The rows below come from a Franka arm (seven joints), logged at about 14 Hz.
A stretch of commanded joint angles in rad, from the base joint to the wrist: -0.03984, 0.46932, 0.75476, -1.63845, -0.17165, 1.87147, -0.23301; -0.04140, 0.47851, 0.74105, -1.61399, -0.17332, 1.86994, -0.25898; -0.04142, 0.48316, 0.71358, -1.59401, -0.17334, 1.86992, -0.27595; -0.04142, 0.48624, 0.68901, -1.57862, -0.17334, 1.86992, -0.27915; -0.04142, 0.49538, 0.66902, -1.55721, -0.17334, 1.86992, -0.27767; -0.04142, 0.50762, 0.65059, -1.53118, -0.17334, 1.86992, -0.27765; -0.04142, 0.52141, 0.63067, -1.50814, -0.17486, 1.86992, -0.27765; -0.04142, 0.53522, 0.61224, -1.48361, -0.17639, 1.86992, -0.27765; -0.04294, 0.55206, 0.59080, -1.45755, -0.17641, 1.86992, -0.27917; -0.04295, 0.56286, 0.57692, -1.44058, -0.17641, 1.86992, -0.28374; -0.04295, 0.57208, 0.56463, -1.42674, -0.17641, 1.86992, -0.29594
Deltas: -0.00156, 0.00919, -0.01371, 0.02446, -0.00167, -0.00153, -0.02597; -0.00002, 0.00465, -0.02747, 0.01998, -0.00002, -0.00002, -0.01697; 0.00000, 0.00308, -0.02457, 0.01539, 0.00000, 0.00000, -0.00320; 0.00000, 0.00914, -0.01999, 0.02141, 0.00000, 0.00000, 0.00148; 0.00000, 0.01224, -0.01843, 0.02603, 0.00000, 0.00000, 0.00002; 0.00000, 0.01379, -0.01992, 0.02304, -0.00152, 0.00000, 0.00000; 0.00000, 0.01381, -0.01843, 0.02453, -0.00153, 0.00000, 0.00000; -0.00152, 0.01684, -0.02144, 0.02606, -0.00002, 0.00000, -0.00152; -0.00001, 0.01080, -0.01388, 0.01697, 0.00000, 0.00000, -0.00457; 0.00000, 0.00922, -0.01229, 0.01384, 0.00000, 0.00000, -0.01220
